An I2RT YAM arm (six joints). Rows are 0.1 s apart.
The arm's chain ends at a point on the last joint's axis. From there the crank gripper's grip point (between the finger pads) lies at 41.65 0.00 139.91 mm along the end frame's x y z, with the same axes.
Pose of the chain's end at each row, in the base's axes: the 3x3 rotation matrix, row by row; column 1 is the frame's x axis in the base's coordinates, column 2 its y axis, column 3 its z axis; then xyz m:
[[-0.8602 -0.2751 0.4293], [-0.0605 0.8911 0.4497], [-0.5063 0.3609 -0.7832]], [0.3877 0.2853 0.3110]
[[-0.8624 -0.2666 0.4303], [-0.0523 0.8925 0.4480], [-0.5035 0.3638 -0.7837]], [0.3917 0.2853 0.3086]
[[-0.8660 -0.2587 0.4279], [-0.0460 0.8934 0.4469], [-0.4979 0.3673 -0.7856]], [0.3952 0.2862 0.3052]
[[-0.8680 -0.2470 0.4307], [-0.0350 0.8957 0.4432], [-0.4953 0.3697 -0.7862]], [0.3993 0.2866 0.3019]
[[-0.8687 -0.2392 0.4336], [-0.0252 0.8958 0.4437], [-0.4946 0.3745 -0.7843]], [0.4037 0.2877 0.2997]
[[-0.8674 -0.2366 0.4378], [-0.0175 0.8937 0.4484], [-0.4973 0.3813 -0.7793]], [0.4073 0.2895 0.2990]
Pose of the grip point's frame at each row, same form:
[[-0.8602 -0.2751 0.4293], [-0.0605 0.8911 0.4497], [-0.5063 0.3609 -0.7832]], [0.4119 0.3457 0.1803]
[[-0.8624 -0.2666 0.4303], [-0.0523 0.8925 0.4480], [-0.5035 0.3638 -0.7837]], [0.4160 0.3458 0.1780]
[[-0.8660 -0.2587 0.4279], [-0.0460 0.8934 0.4469], [-0.4979 0.3673 -0.7856]], [0.4190 0.3468 0.1745]
[[-0.8680 -0.2470 0.4307], [-0.0350 0.8957 0.4432], [-0.4953 0.3697 -0.7862]], [0.4234 0.3472 0.1713]
[[-0.8687 -0.2392 0.4336], [-0.0252 0.8958 0.4437], [-0.4946 0.3745 -0.7843]], [0.4282 0.3487 0.1694]
[[-0.8674 -0.2366 0.4378], [-0.0175 0.8937 0.4484], [-0.4973 0.3813 -0.7793]], [0.4324 0.3515 0.1693]

